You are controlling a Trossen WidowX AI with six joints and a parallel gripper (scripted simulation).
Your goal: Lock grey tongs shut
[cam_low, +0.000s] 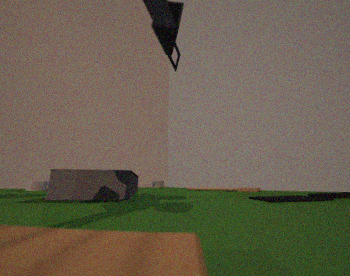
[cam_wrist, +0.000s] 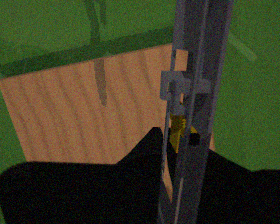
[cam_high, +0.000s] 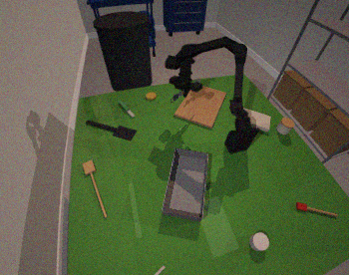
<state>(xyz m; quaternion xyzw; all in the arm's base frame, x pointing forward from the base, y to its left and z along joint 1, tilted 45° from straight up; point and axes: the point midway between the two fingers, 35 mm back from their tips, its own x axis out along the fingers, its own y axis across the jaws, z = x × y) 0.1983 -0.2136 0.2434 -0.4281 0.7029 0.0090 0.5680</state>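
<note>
Right now the wooden board is 140 mm behind my gripper tip, 110 mm below it and 50 mm to the right of it. The rest, counted from my gripper tip: black spatula: 440 mm ahead, 120 mm below, 40 mm to the left; then pale block: 420 mm behind, 160 mm to the left, 110 mm below; then green-handled item: 340 mm ahead, 110 mm below, 100 mm to the right.
</note>
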